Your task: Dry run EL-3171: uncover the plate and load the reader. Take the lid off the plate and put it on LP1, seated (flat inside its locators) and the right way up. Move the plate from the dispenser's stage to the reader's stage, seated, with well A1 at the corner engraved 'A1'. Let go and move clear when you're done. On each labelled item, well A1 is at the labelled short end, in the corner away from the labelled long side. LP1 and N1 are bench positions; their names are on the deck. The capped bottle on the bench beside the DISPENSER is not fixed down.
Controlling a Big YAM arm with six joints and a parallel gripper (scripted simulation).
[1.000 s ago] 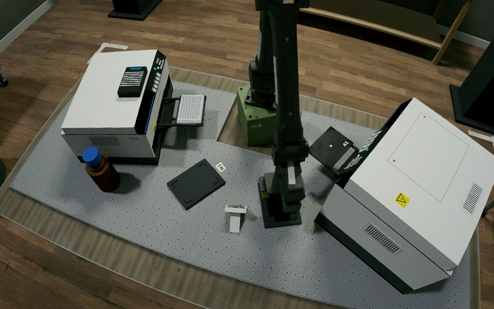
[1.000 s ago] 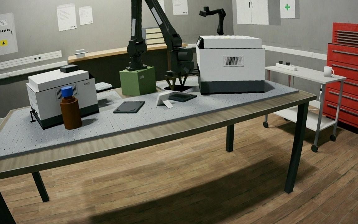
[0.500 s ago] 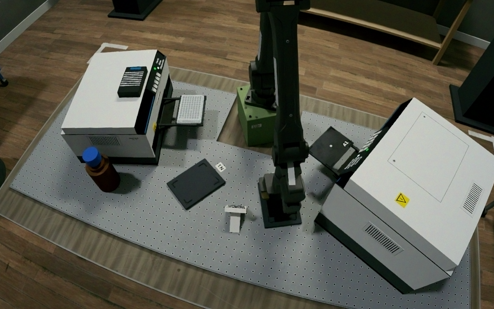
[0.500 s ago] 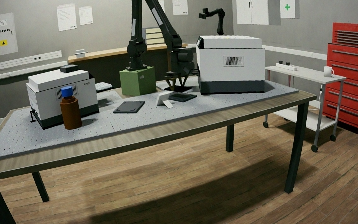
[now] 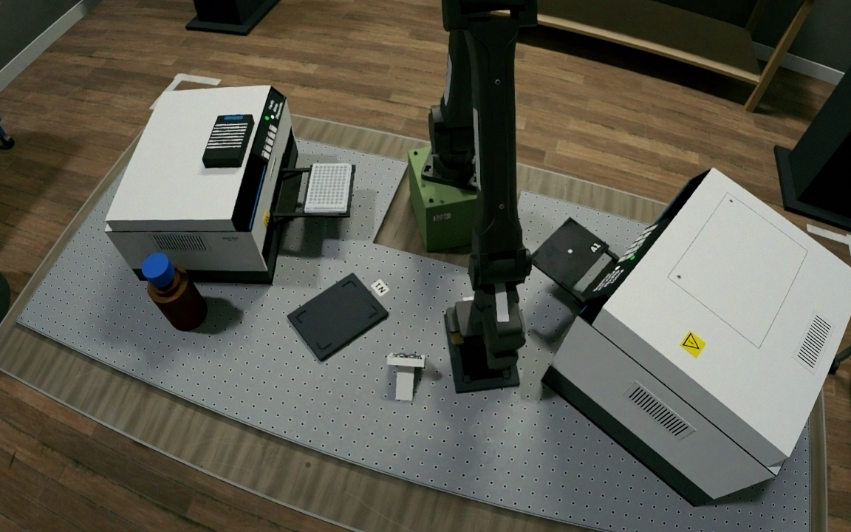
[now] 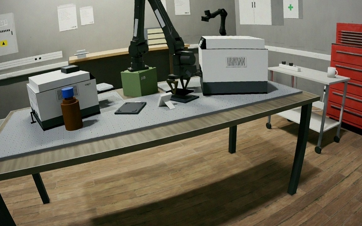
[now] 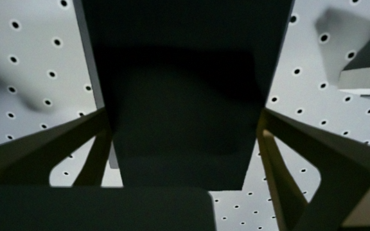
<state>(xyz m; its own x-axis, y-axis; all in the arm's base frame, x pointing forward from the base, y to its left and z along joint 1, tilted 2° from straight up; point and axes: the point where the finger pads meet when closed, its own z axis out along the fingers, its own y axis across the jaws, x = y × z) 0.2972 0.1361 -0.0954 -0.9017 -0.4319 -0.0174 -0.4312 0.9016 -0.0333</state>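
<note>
Right now the LP1 pad is 40 mm below my hand. The rest, counted from my hand: well plate (220 mm behind, 390 mm to the right, 40 mm above); then dark lid (10 mm below); then N1 nest (20 mm ahead, 280 mm to the right, 40 mm below).
</note>
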